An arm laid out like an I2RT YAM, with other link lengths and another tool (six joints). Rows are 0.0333 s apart.
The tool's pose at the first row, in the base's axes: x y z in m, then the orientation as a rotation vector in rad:
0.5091, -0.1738, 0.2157, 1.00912, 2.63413, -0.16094
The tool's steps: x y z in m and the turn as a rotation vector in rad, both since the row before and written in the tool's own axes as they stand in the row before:
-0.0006, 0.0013, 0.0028, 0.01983, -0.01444, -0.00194
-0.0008, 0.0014, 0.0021, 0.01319, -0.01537, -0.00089
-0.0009, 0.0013, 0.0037, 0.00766, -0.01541, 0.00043
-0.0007, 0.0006, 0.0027, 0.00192, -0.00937, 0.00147
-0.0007, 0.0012, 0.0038, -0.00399, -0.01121, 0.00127
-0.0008, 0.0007, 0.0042, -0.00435, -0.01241, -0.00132
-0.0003, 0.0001, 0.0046, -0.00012, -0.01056, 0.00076
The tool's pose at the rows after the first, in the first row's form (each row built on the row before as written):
0.5111, -0.1738, 0.2133, 1.00807, 2.62557, -0.19443
0.5131, -0.1738, 0.2116, 1.00576, 2.61428, -0.21912
0.5155, -0.1744, 0.2084, 1.00323, 2.60128, -0.23603
0.5171, -0.1751, 0.2061, 1.00228, 2.59230, -0.24233
0.5194, -0.1757, 0.2028, 0.99835, 2.58101, -0.24168
0.5216, -0.1769, 0.1992, 0.99057, 2.57004, -0.24175
0.5232, -0.1783, 0.1951, 0.98762, 2.56010, -0.24597

